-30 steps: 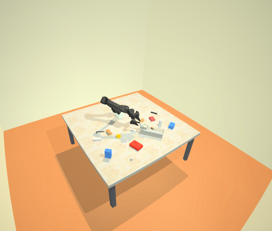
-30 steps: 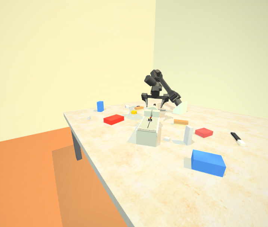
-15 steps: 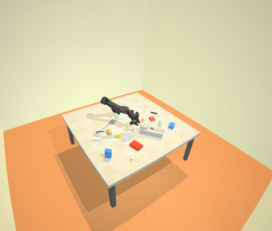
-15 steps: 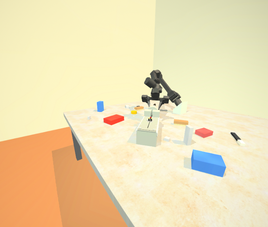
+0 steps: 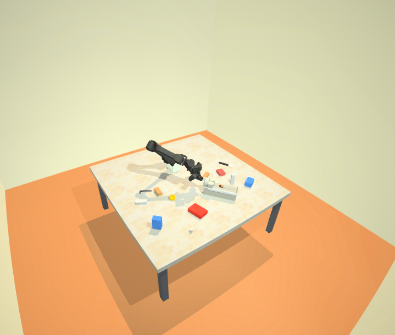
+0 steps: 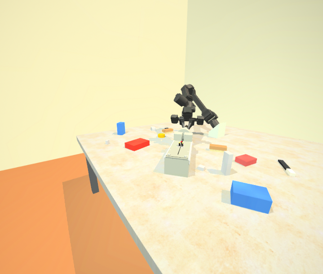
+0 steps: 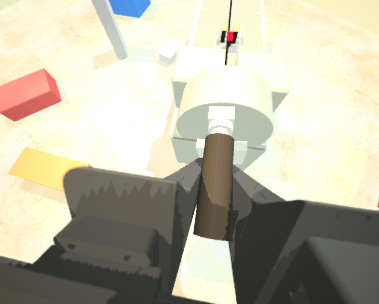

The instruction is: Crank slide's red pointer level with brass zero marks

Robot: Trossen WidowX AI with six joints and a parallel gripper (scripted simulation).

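Right now the crank is 1 cm above my gripper tip. Round my gripper tip: brown crank handle: 2 cm above, 1 cm to the right, 1 cm behind; then red pointer: 12 cm ahead, 9 cm to the left, 1 cm below; then yellow disc: 26 cm to the right, 9 cm below, 3 cm behind.
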